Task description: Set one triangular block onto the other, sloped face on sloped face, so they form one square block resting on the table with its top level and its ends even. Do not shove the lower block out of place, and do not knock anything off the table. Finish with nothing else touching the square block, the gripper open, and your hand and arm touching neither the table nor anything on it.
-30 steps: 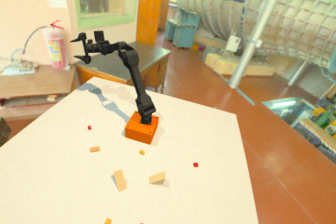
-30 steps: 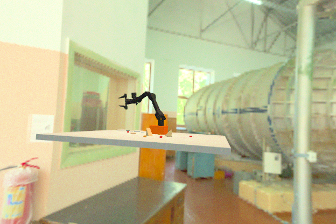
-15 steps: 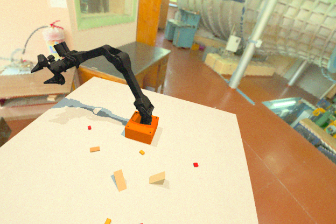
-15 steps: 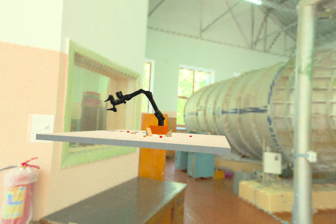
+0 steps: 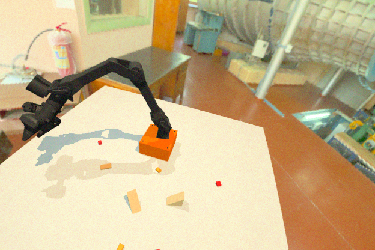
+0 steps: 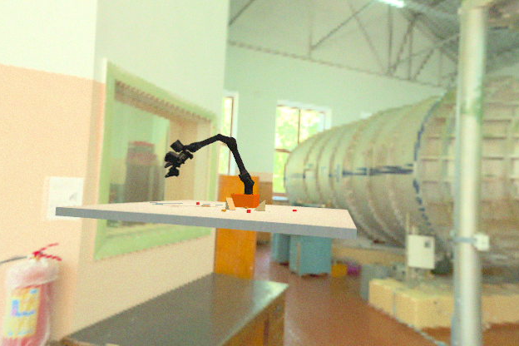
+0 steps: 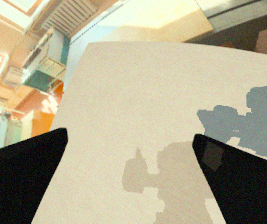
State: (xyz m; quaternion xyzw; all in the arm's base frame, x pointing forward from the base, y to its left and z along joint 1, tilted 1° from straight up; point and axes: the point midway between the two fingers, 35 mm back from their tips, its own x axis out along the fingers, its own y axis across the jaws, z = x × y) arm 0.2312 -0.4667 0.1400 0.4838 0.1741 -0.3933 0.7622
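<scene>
The tan triangular block lies 80 mm ahead of my gripper tip, 410 mm to the left of it and 180 mm below it.
</scene>
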